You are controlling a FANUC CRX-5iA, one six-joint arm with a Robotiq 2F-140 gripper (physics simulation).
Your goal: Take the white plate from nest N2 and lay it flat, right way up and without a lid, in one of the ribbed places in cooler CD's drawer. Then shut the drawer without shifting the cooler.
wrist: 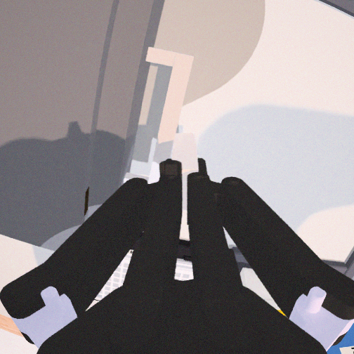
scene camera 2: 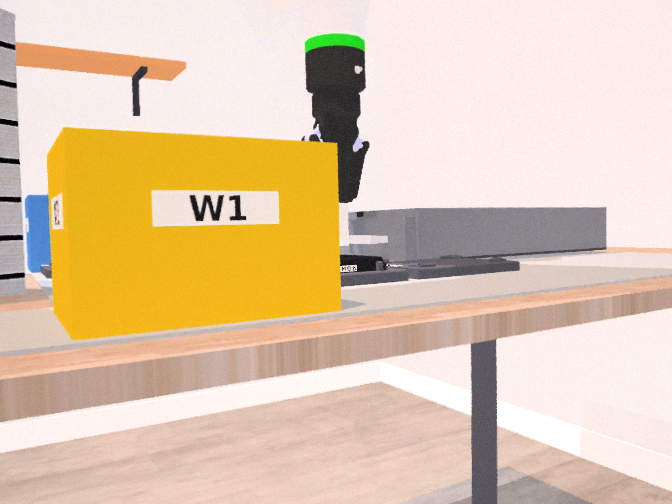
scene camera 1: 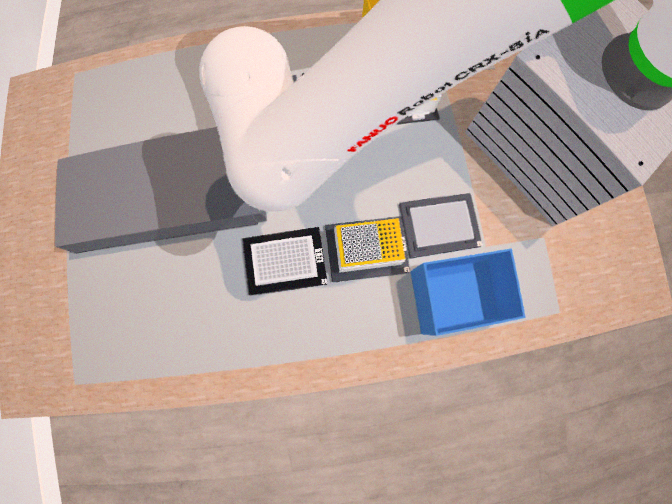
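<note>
The long grey cooler [scene camera 1: 108, 189] [scene camera 2: 510, 233] [wrist: 45, 70] lies at the left in scene camera 1. Its drawer front [wrist: 132, 50] stands close against the body in the wrist view, with a narrow dark line between them. The pale drawer handle [scene camera 2: 374, 238] [wrist: 177, 90] sticks out from the front. My gripper [scene camera 2: 343, 230] [wrist: 184, 149] is shut and empty, pointing down, its tips low beside the handle's outer side; I cannot tell if they touch it. The drawer's inside and any plate in it are hidden. Nest N2 cannot be made out.
A white plate [scene camera 1: 283, 260] sits on a black nest. Beside it are a yellow-topped rack [scene camera 1: 370, 244], a grey framed nest [scene camera 1: 407, 233], a blue bin [scene camera 1: 453, 298] and a ribbed grey block [scene camera 1: 548, 146]. Yellow box W1 [scene camera 2: 200, 260] stands near the table edge.
</note>
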